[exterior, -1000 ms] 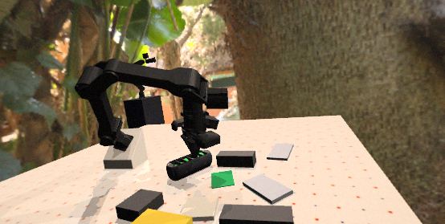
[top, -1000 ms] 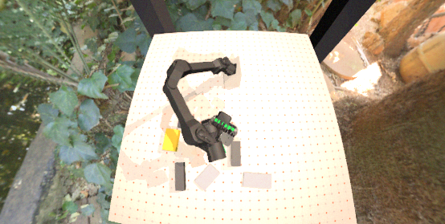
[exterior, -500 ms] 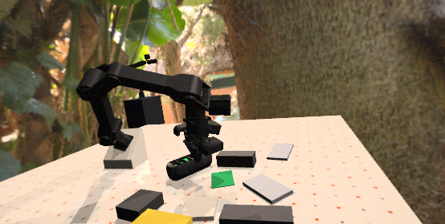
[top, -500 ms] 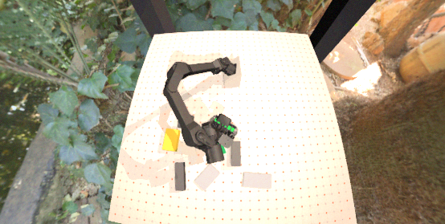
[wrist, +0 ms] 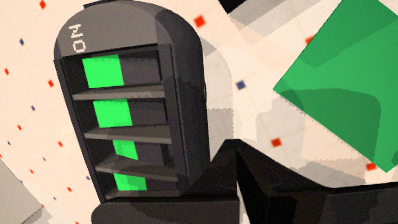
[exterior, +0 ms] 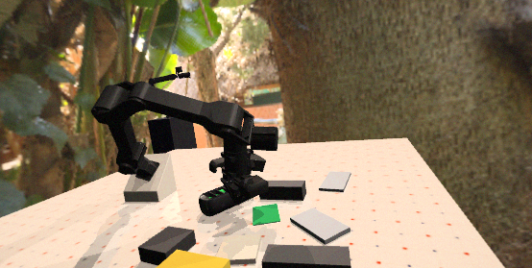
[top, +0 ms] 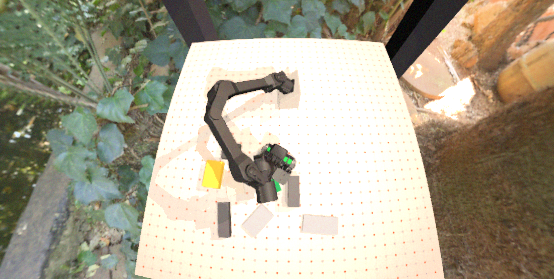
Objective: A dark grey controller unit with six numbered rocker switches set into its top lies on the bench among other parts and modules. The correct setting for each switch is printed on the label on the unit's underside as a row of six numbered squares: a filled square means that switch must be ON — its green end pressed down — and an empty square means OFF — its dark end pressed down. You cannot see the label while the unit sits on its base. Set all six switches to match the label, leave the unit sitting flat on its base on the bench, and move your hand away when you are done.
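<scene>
The green tile lies 8 cm ahead of my gripper tip, 1 cm to the right of it and 1 cm below it. Also, from my gripper tip: yellow block (25 cm to the right, 7 cm ahead); then dark block (10 cm to the left, 9 cm ahead); then cream tile (15 cm to the right, 10 cm ahead, 1 cm below).
</scene>
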